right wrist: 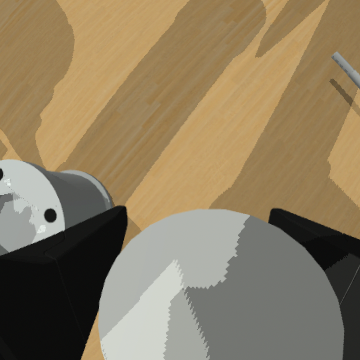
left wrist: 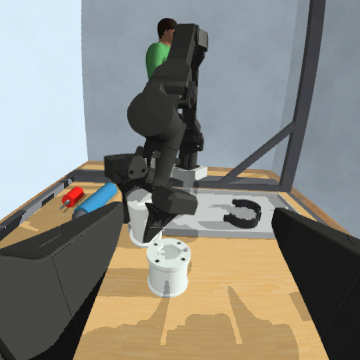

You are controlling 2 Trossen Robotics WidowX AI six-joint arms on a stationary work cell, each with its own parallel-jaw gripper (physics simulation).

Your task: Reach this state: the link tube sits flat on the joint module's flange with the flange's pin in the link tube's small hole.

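Places are measured from the left arm's base along level axes (x down, y right, z back), in millimetres.
Pixels of known places: left gripper, fingertip midpoint: (left wrist: 199, 213); right gripper, fingertip midpoint: (right wrist: 198, 215) (left wrist: 134, 231); right arm's base, link origin: (left wrist: 187, 165).
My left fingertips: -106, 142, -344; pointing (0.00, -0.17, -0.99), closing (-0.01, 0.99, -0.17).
Ahead of a thing's pixels: the offset from my left fingertips to its middle, as dx, dy, dz. "spot": to the spot under its first point.
The white link tube {+152, -107, -220} (left wrist: 139, 216) (right wrist: 220, 295) stands upright on the table, behind and a little left of the joint module in the left wrist view. The joint module {+175, -42, -138} (left wrist: 168, 277) (right wrist: 30, 200) stands upright with its flange up; a small pin shows at the flange's right edge in the left wrist view. The two are apart. My right gripper (left wrist: 134, 231) (right wrist: 198, 215) is open, its fingers on either side of the link tube's upper part. My left gripper is open and empty, on the near side of the joint module. The tube's small hole is hidden.
A grey tray {+199, +37, -387} (left wrist: 200, 232) holding a black C-shaped part {spot: +181, +125, -342} (left wrist: 257, 215) lies behind the joint module. A blue tool {+187, -266, -290} (left wrist: 97, 200) and a red tool {+190, -341, -310} (left wrist: 75, 196) lie at the back left. A thin metal shaft {spot: +185, -259, -187} (right wrist: 350, 70) shows at the right wrist view's right edge.
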